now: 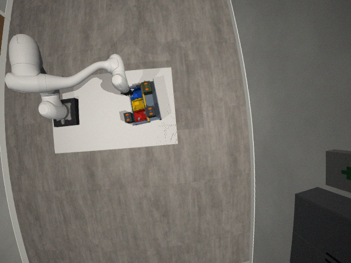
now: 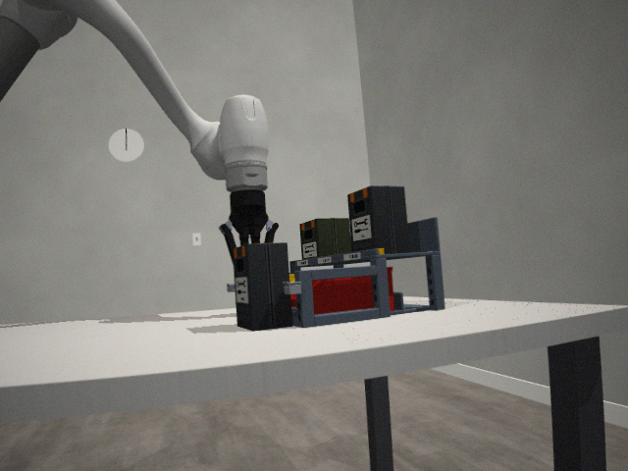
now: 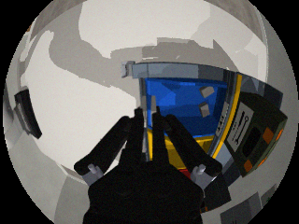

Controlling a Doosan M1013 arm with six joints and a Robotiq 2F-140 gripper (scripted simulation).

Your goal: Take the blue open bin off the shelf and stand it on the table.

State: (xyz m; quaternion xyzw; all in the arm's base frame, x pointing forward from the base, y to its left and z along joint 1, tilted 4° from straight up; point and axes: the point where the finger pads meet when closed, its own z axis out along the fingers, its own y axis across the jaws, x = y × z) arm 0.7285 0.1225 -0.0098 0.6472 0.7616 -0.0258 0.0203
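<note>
The blue open bin is 8 cm ahead of my hand, 2 cm below it and 1 cm to the left of it. From my hand the other things lie so: yellow bin (10 cm to the right, 10 cm ahead, 2 cm below); then green box (17 cm ahead, 9 cm above, 3 cm to the left); then red bin (21 cm to the right, 12 cm ahead, 2 cm below).
</note>
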